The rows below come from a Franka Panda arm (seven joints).
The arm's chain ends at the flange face. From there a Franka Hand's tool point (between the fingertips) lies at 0.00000 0.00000 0.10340 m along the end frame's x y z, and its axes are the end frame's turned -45 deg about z.
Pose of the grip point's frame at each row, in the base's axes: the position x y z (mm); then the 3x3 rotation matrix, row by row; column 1 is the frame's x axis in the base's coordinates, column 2 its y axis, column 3 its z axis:
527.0, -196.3, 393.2; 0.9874, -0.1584, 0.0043; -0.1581, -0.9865, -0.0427; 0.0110, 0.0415, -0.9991
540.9, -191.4, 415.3; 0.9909, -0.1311, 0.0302; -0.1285, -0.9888, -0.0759; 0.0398, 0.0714, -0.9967
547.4, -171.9, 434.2; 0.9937, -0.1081, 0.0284; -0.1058, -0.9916, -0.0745; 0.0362, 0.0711, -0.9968
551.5, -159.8, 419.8; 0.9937, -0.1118, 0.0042; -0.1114, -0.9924, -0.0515; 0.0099, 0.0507, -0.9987
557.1, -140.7, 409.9; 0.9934, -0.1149, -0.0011; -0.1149, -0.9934, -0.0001; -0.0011, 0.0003, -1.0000
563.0, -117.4, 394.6; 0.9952, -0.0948, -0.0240; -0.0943, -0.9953, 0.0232; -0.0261, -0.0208, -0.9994
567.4, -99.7, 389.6; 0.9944, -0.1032, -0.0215; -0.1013, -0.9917, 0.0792; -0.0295, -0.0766, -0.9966
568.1, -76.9, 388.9; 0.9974, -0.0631, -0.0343; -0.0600, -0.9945, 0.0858; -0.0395, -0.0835, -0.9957
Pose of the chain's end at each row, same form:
526.6, -191.9, 496.5; 0.5862, -0.8102, 0.0043; -0.8094, -0.5858, -0.0427; 0.0371, 0.0216, -0.9991
537.8, -183.6, 518.4; 0.6080, -0.7934, 0.0302; -0.7901, -0.6083, -0.0759; 0.0786, 0.0223, -0.9967
544.5, -164.2, 537.3; 0.6262, -0.7791, 0.0284; -0.7760, -0.6264, -0.0745; 0.0759, 0.0247, -0.9968
551.1, -154.5, 523.1; 0.6236, -0.7817, 0.0042; -0.7805, -0.6230, -0.0515; 0.0429, 0.0288, -0.9987
557.2, -140.7, 513.3; 0.6212, -0.7837, -0.0011; -0.7837, -0.6212, -0.0001; -0.0006, 0.0010, -1.0000
565.5, -119.8, 497.9; 0.6367, -0.7707, -0.0240; -0.7705, -0.6371, 0.0232; -0.0332, 0.0037, -0.9994
569.6, -107.9, 492.6; 0.6302, -0.7761, -0.0215; -0.7729, -0.6296, 0.0792; -0.0750, -0.0333, -0.9966
571.6, -85.8, 491.9; 0.6606, -0.7499, -0.0343; -0.7456, -0.6608, 0.0858; -0.0870, -0.0311, -0.9957

